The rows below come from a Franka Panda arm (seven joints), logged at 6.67 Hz.
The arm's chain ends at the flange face. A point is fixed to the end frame.
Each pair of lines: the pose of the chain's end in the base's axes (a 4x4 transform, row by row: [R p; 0 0 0 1], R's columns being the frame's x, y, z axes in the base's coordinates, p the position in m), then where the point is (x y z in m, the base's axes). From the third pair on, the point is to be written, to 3 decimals.
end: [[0.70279, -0.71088, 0.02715, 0.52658], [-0.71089, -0.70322, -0.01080, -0.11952], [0.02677, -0.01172, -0.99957, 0.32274], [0, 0, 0, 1]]
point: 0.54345 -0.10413 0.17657
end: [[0.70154, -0.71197, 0.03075, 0.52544], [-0.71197, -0.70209, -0.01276, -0.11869], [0.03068, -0.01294, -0.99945, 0.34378], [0, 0, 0, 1]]
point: 0.54286 -0.10361 0.19764
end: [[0.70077, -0.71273, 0.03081, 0.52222], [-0.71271, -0.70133, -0.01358, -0.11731], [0.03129, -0.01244, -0.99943, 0.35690], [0, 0, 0, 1]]
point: 0.540 -0.102 0.211
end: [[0.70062, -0.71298, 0.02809, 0.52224], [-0.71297, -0.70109, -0.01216, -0.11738], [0.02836, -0.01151, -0.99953, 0.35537], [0, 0, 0, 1]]
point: 0.539 -0.102 0.209
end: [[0.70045, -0.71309, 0.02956, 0.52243], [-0.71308, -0.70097, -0.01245, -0.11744], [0.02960, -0.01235, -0.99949, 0.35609], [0, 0, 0, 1]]
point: 0.540 -0.102 0.210
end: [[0.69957, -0.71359, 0.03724, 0.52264], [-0.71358, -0.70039, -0.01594, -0.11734], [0.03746, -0.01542, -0.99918, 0.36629], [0, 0, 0, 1]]
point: 0.541 -0.103 0.220
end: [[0.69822, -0.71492, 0.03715, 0.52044], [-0.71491, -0.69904, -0.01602, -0.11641], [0.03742, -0.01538, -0.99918, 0.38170], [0, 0, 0, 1]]
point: 0.539 -0.102 0.236
